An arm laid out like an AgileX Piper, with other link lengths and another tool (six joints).
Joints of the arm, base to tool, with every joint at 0 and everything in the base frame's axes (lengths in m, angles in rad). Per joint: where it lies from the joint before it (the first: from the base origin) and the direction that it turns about. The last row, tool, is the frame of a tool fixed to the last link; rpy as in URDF.
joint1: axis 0 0 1 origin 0.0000 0.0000 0.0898
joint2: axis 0 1 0 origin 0.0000 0.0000 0.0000
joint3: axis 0 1 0 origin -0.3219 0.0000 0.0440
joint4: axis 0.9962 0 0.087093 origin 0.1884 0.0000 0.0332
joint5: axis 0 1 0 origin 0.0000 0.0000 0.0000
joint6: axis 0.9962 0 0.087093 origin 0.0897 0.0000 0.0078
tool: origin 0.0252 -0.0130 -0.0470 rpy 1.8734 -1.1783 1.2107
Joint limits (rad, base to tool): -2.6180..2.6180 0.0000..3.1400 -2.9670..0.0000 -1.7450..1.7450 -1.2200..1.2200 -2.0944..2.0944
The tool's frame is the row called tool.
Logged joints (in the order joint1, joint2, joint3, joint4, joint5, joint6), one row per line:
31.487, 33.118, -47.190, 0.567, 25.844, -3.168
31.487, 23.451, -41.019, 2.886, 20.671, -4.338
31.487, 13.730, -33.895, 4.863, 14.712, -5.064
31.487, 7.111, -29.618, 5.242, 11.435, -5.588
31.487, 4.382, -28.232, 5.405, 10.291, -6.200
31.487, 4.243, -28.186, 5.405, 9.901, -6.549
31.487, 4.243, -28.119, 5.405, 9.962, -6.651
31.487, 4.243, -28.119, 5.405, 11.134, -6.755
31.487, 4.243, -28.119, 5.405, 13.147, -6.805
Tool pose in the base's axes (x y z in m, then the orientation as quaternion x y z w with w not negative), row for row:
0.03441, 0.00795, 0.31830, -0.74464, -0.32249, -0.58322, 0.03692
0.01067, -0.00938, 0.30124, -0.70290, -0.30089, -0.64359, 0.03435
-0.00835, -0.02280, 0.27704, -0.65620, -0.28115, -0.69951, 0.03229
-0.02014, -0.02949, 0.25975, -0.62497, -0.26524, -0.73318, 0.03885
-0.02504, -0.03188, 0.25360, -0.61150, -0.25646, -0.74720, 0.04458
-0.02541, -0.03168, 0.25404, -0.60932, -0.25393, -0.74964, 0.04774
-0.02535, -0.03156, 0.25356, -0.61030, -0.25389, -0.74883, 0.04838
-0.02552, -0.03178, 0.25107, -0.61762, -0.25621, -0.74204, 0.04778
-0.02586, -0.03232, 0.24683, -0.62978, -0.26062, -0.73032, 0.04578
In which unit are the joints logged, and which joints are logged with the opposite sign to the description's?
The joints are logged in degrees. Opposite sign: joint4, joint6.
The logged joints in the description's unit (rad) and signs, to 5 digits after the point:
0.54955, 0.57802, -0.82362, -0.00990, 0.45106, 0.05529
0.54955, 0.40930, -0.71592, -0.05037, 0.36078, 0.07571
0.54955, 0.23963, -0.59158, -0.08488, 0.25677, 0.08838
0.54955, 0.12411, -0.51693, -0.09149, 0.19958, 0.09753
0.54955, 0.07648, -0.49274, -0.09434, 0.17961, 0.10821
0.54955, 0.07405, -0.49194, -0.09434, 0.17281, 0.11430
0.54955, 0.07405, -0.49077, -0.09434, 0.17387, 0.11608
0.54955, 0.07405, -0.49077, -0.09434, 0.19432, 0.11790
0.54955, 0.07405, -0.49077, -0.09434, 0.22946, 0.11877

